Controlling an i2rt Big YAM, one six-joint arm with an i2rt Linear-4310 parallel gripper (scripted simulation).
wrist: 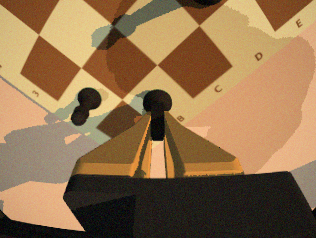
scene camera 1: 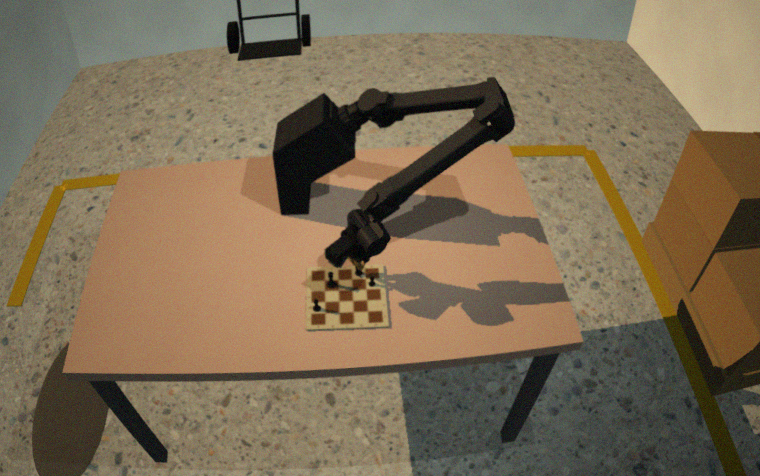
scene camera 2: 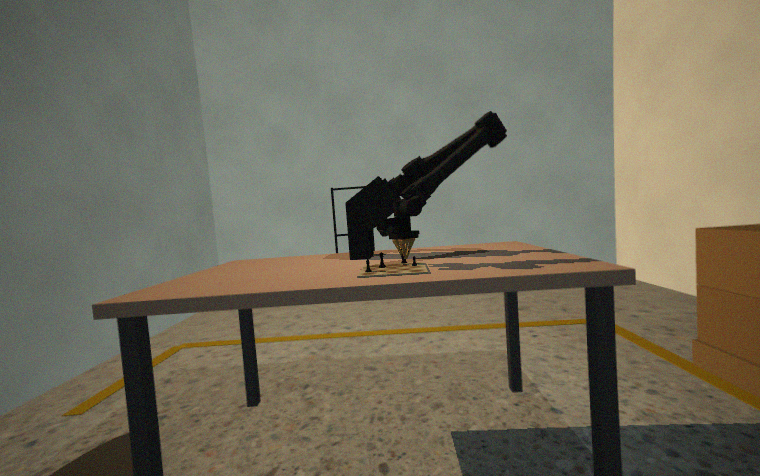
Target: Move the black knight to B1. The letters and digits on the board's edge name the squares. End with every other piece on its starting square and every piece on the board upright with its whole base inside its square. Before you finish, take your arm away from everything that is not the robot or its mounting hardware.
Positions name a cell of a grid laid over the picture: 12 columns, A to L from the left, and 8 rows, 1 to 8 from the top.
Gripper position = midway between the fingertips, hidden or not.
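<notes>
Looking through the wrist view, I find my gripper (wrist: F5), a pawn (wrist: D4) and a chessboard (wrist: H3). Scene camera 1 gives me the chessboard (scene camera 1: F6) as well. In scene camera 2 I see the chessboard (scene camera 2: G5) again.
</notes>
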